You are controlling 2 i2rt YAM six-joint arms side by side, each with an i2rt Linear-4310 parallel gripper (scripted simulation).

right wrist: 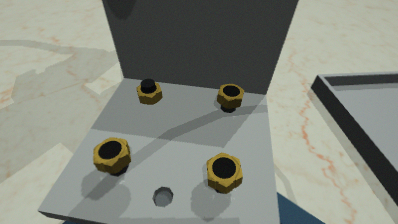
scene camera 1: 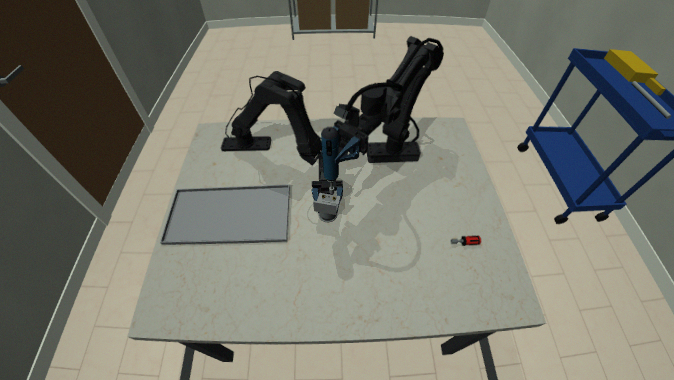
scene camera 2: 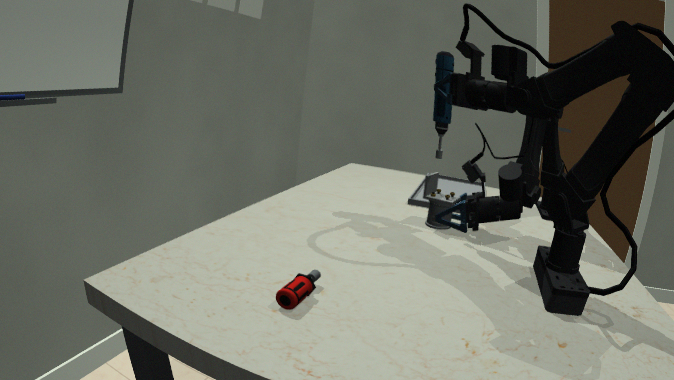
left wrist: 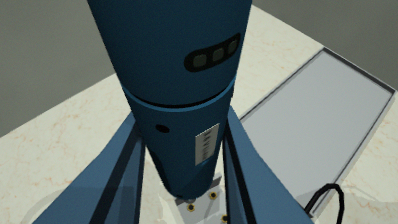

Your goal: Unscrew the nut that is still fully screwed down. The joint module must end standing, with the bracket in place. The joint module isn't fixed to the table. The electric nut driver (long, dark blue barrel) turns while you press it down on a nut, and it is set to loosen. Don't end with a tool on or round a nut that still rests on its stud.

The pictures show: the left gripper, the right gripper, an electric nut driver and a red-handled hand driver.
The left gripper shows as well in scene camera 1 and in the left wrist view.
